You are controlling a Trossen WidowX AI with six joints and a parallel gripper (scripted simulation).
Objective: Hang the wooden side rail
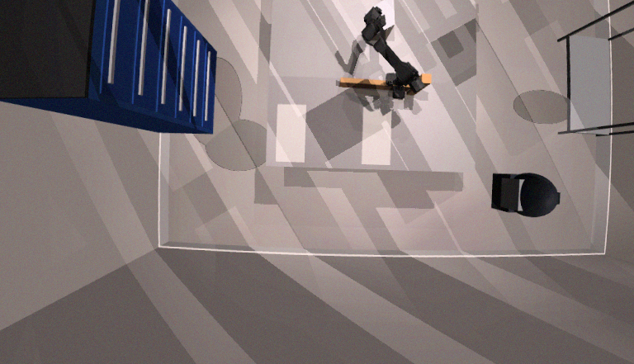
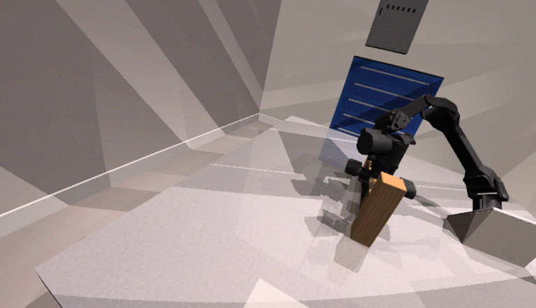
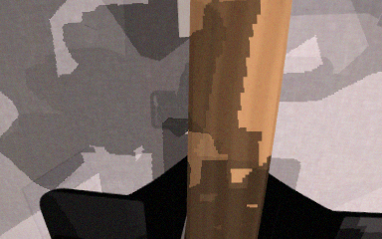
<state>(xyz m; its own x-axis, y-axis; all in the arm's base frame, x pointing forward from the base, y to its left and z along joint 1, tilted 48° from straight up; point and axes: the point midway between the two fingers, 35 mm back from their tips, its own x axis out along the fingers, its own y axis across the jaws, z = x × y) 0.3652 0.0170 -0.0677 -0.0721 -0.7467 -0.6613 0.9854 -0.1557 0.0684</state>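
Now: gripper tip 2 cm short of the headboard post, 12 cm to the right of it and 4 cm below it.
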